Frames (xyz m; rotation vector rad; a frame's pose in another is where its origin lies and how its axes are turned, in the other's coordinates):
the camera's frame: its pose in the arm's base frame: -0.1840 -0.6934 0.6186 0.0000 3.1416 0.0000
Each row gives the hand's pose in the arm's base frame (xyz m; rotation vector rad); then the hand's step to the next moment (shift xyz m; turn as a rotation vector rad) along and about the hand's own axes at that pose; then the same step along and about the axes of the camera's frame.
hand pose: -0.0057 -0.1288 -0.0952 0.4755 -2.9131 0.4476
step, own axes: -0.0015 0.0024 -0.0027 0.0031 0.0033 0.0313
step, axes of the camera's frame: -0.0009 0.0035 -0.0016 0.0073 -0.0078 0.0298
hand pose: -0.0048 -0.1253 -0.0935 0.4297 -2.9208 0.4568
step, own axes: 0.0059 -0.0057 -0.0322 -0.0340 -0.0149 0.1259
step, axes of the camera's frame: 0.0004 0.0036 -0.0330 -0.0233 -0.0451 0.1210
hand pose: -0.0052 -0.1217 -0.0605 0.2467 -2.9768 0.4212
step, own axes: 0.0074 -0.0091 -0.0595 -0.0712 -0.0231 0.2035
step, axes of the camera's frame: -0.0003 0.0073 -0.0602 -0.0534 -0.0696 0.1983
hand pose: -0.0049 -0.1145 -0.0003 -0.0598 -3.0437 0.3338
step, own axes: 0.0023 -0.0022 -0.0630 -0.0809 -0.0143 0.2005
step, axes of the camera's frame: -0.0029 0.0115 -0.0620 -0.0636 -0.0608 0.1980
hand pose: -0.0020 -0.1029 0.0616 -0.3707 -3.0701 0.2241
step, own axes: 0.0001 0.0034 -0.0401 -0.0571 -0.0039 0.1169
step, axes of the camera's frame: -0.0030 0.0088 -0.0391 -0.0477 -0.0336 0.1163
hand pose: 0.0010 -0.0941 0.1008 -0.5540 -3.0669 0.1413
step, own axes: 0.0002 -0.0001 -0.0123 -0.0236 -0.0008 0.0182
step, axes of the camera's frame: -0.0002 0.0010 -0.0123 -0.0211 -0.0106 0.0182
